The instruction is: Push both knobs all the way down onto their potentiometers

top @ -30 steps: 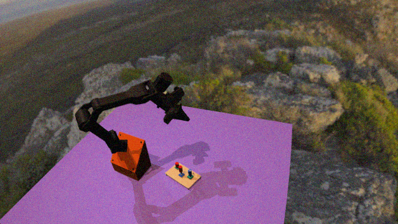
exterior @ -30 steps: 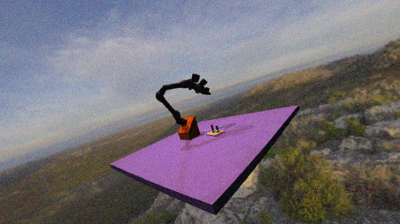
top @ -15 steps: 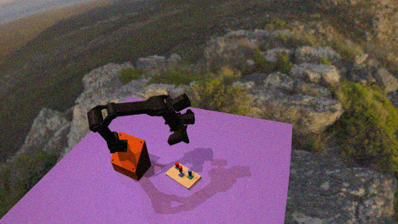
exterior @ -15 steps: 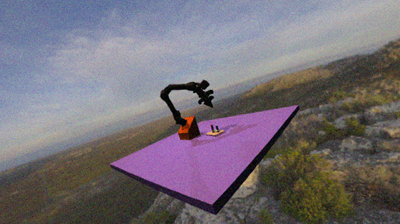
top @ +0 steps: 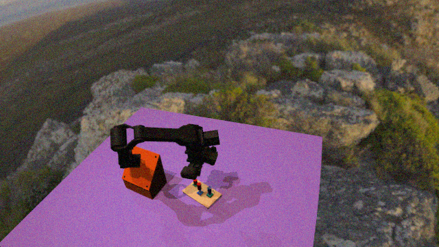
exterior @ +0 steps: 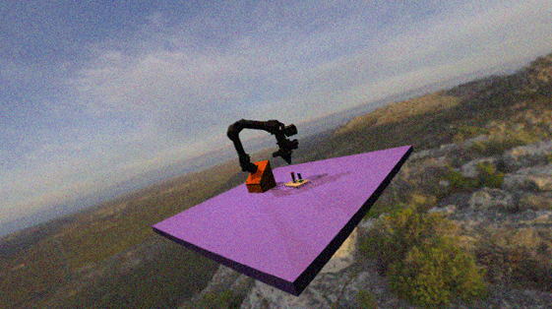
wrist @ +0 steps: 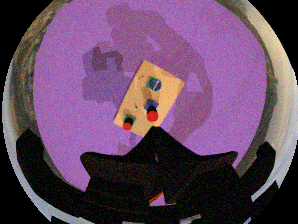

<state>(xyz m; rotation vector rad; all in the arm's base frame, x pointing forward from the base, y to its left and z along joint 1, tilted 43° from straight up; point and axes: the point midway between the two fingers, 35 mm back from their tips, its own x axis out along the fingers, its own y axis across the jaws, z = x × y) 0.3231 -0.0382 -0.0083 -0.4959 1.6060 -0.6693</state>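
The red knob is 7 cm below my gripper tip and 1 cm behind it.
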